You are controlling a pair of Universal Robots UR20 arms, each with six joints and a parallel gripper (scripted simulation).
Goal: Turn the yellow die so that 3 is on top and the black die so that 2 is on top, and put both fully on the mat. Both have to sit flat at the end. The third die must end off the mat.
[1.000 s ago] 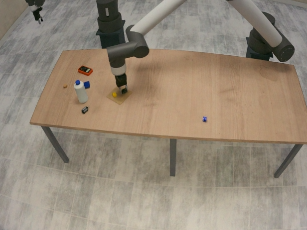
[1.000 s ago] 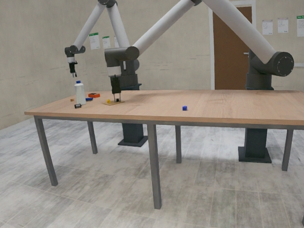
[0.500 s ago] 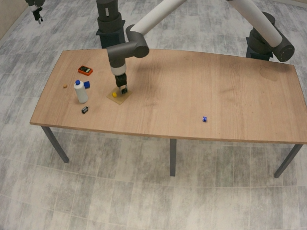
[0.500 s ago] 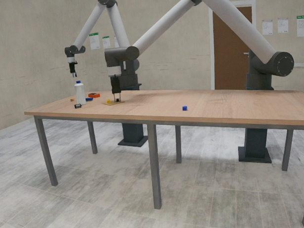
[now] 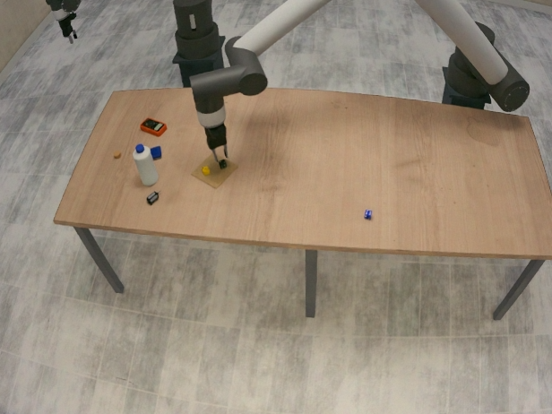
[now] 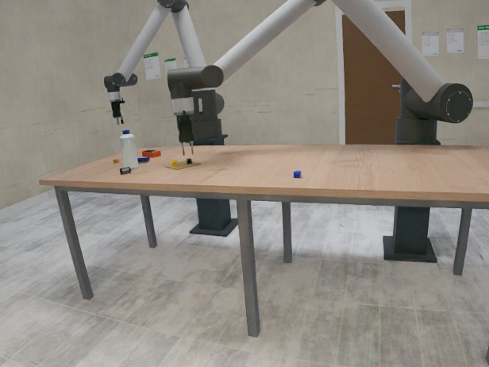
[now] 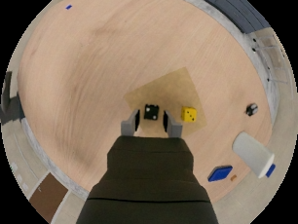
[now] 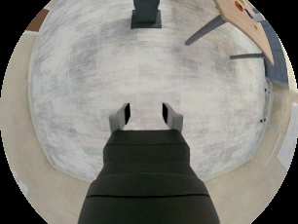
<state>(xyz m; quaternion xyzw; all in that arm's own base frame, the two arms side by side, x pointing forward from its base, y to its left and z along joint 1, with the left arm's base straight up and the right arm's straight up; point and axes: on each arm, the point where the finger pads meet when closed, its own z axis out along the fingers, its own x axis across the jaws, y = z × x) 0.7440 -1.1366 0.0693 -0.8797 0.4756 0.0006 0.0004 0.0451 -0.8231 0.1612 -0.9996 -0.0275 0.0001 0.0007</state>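
Right now my left hand is 5 cm above the black die. From my left hand the other things lie so: white bottle: 11 cm ahead, 29 cm to the right, 3 cm above; then tan mat: 2 cm ahead, 3 cm to the right, 7 cm below; then yellow die: 4 cm ahead, 6 cm to the right, 5 cm below.
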